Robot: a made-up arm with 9 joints.
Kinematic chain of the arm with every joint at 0, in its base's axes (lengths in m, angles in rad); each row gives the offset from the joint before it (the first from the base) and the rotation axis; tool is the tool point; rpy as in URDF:
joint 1: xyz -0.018 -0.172 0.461 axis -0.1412 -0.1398 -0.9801
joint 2: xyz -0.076 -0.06 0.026 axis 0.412 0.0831 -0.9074
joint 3: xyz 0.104 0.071 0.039 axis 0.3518 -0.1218 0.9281
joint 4: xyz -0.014 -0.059 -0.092 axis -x
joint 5: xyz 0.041 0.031 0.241 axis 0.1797 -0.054 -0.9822
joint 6: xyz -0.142 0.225 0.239 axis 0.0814 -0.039 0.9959
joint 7: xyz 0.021 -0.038 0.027 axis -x
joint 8: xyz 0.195 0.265 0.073 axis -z
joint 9: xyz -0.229 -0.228 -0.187 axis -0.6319 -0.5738 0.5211
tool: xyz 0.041 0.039 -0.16 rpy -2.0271 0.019 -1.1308
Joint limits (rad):
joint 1: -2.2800..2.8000
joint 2: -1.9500..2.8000
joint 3: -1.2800..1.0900
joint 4: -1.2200..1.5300
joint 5: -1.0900..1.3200
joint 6: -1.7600..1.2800
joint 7: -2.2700..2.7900
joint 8: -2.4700..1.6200
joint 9: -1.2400..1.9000
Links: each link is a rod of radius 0.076 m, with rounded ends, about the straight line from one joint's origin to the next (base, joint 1, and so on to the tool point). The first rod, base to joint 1, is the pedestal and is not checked.
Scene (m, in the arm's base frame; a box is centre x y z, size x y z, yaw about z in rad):
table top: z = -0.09
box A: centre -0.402 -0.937 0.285 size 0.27 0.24 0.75 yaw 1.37
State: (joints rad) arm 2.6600 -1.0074 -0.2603 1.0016 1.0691 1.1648 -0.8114 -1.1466 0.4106
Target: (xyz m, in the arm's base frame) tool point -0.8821 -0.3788 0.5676
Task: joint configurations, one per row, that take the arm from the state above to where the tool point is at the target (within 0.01 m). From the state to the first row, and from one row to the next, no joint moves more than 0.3 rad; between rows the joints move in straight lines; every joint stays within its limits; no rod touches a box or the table.
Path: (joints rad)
1: 2.6226 -0.8042 -0.4444 0.9041 1.1527 1.1245 -0.8956 -1.3456 0.4748
2: 2.5851 -0.6010 -0.6286 0.8066 1.2364 1.0842 -0.9798 -1.5445 0.5390
3: 2.5477 -0.3978 -0.8127 0.7091 1.3200 1.0439 -1.0640 -1.7435 0.6031
4: 2.6738 -0.2839 -0.9529 0.8779 1.3200 1.0602 -0.9561 -1.6401 0.5607
5: 2.8000 -0.1700 -1.0932 1.0466 1.3200 1.0764 -0.8483 -1.5368 0.5182

